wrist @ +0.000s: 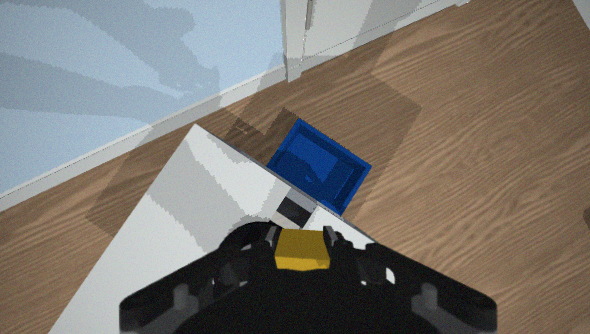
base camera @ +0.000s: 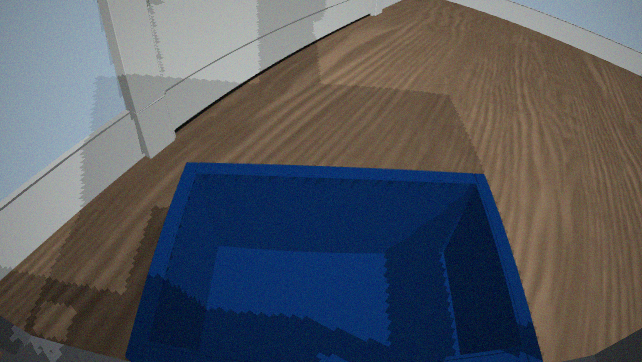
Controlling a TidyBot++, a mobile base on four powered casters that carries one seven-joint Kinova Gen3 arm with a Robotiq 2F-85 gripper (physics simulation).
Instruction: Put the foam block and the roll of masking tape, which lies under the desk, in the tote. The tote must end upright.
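Places are measured from the arm's base along level axes (x ahead, y left, z up), in millimetres.
Pixels of known places: gripper, fingertip midpoint: [wrist: 301, 236].
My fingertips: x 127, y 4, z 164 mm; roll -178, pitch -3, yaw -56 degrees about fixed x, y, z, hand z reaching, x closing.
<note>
Behind a point stands the place of what it marks.
The blue tote [base camera: 335, 171] @(x 344, y -14, z -277 mm) [wrist: 334, 142] @(x 347, y -17, z -277 mm) stands upright on the floor, close against the front edge of the robot's base; no object shows on the visible part of its inner floor. My gripper [wrist: 301, 236] @(x 127, y 4, z 164 mm) is shut on the yellow foam block [wrist: 302, 248] @(x 126, y 4, z 188 mm) and holds it above the white top of the base, a little short of the tote in the wrist view. The near end of the tote is cut off in the base camera view. The roll of masking tape and the desk do not show in either view.
The white base top [wrist: 165, 200] fills the lower left of the wrist view, with a small dark device [wrist: 294, 212] at its front edge. A white door [base camera: 210, 40] @(x 641, y 188, z -266 mm) and a pale blue wall [base camera: 45, 90] @(x 410, y 347, z -214 mm) [wrist: 100, 65] @(x 141, y 508, z -44 mm) with a white baseboard stand beyond the tote, to the left.
</note>
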